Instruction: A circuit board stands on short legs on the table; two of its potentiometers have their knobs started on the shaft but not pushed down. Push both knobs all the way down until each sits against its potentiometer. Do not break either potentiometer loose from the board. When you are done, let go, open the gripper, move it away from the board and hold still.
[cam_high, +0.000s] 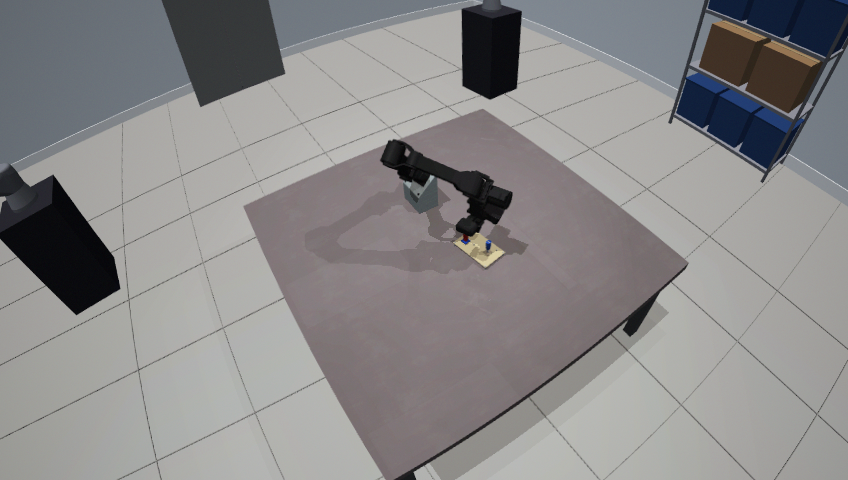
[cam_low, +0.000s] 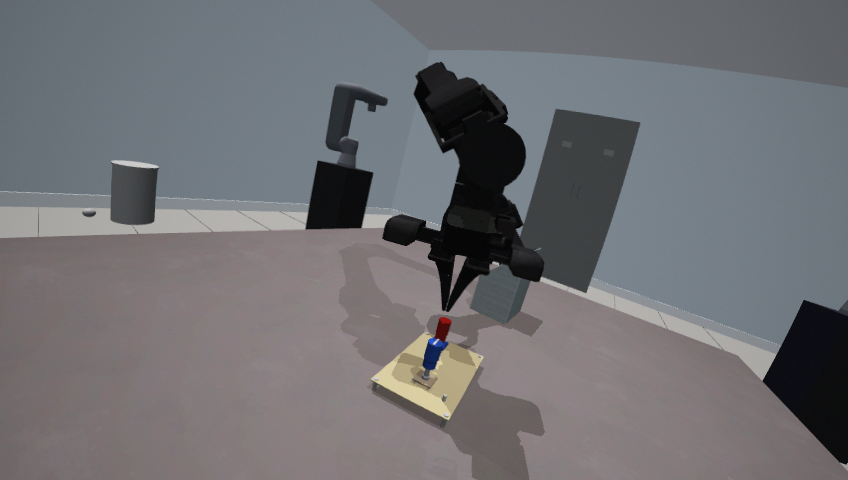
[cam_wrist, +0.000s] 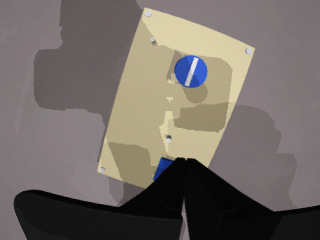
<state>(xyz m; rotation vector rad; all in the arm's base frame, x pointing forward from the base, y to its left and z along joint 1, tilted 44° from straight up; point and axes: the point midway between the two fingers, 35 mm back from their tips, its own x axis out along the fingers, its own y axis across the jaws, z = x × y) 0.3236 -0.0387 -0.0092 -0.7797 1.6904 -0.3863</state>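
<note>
Now: the blue knob 4 cm below my gripper tip, 4 cm ahead of it and 1 cm to the left of it. Round my gripper tip: red knob (5 cm below, 5 cm behind, 1 cm to the right).
</note>
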